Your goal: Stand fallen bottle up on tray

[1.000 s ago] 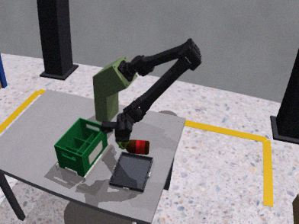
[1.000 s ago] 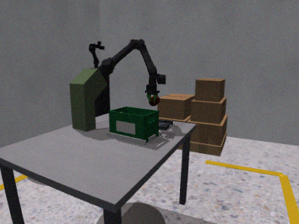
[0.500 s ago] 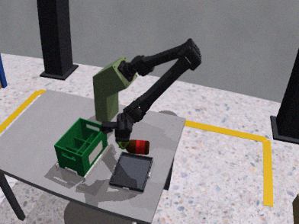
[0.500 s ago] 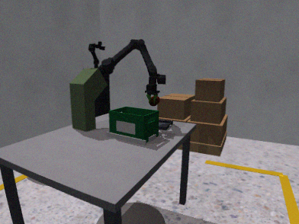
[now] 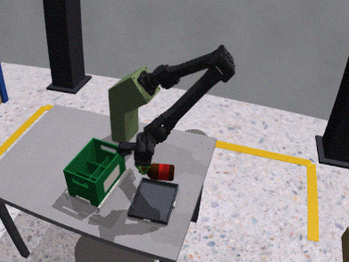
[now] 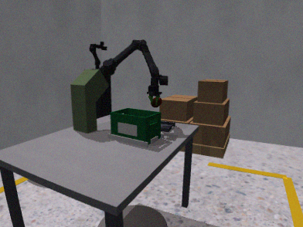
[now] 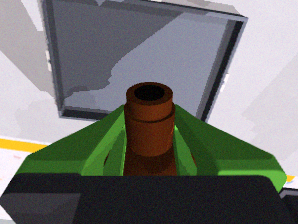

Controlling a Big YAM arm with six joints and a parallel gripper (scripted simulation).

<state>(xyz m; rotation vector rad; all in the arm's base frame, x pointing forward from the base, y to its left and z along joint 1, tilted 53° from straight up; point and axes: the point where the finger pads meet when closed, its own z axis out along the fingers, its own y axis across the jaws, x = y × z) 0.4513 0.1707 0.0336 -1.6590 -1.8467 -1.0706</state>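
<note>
Now: the brown bottle 10 mm behind my hand and 50 mm to the left of it. From my hand the other things lie so: green crate 20 mm behind, 260 mm to the right, 110 mm below; dark tray 50 mm to the left, 180 mm below.
</note>
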